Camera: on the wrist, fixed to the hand. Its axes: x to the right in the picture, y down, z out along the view.
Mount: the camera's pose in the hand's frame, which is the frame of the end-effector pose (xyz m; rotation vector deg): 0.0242 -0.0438 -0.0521 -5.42 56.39 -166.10
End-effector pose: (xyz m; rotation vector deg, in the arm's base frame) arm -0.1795 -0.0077 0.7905 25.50 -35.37 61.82
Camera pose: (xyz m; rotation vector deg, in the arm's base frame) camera -0.1188 0.0225 0.7657 12.47 56.02 -88.84
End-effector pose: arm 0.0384 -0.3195 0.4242 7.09 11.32 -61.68
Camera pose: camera 0.0056 -0.3507 0.3679 -7.20 -48.77 112.49
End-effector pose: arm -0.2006 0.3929 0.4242 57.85 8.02 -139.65
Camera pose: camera -0.2031 0.4357 0.3660 -29.71 -55.60 17.98
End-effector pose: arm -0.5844 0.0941 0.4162 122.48 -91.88 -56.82
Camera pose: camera -0.5141 0.0778 0.4191 -110.89 -123.53 -11.79
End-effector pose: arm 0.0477 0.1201 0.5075 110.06 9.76 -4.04
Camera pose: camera 0.0632 0.1859 0.4819 7.97 -172.44 49.35
